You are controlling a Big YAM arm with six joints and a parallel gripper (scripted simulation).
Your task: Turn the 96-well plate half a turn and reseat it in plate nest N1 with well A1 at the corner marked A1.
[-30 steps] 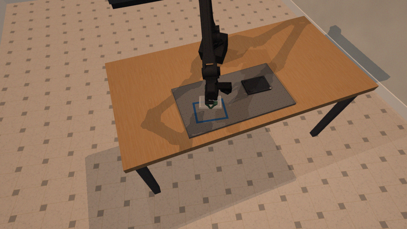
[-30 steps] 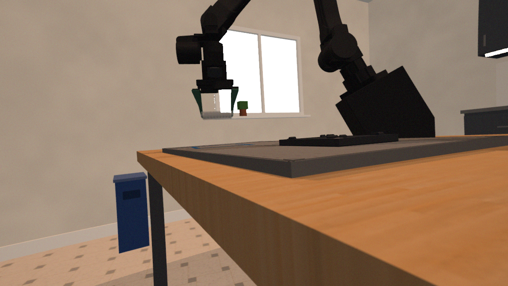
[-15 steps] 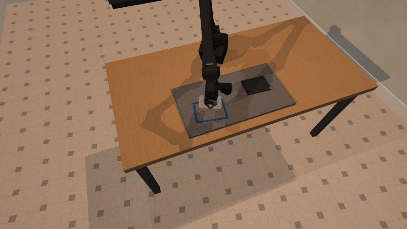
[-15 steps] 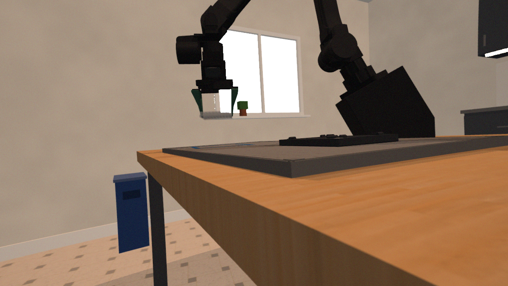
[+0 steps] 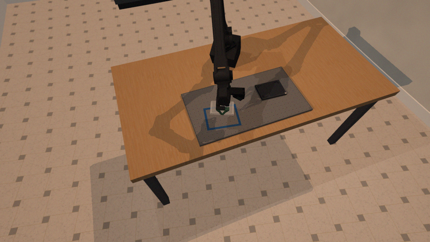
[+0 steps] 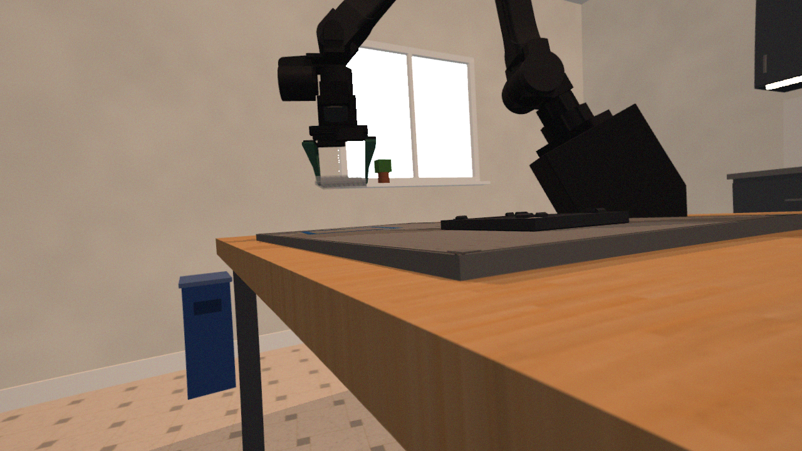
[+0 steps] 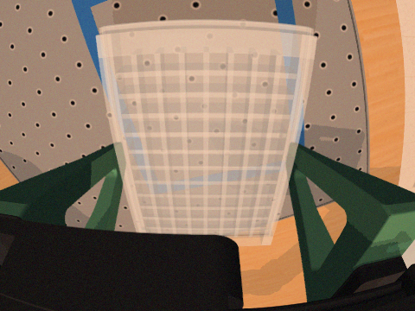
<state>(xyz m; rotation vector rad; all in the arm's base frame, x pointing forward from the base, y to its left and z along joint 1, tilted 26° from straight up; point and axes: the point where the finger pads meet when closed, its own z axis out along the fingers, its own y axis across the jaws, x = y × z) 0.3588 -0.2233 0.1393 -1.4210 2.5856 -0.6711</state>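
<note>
Now: the 96-well plate 1 cm below my hand. From my hand the other things lie so: black plate nest N1 (36 cm to the left, 9 cm below); then A1 label (7 cm ahead, 42 cm to the left, 8 cm below).
</note>
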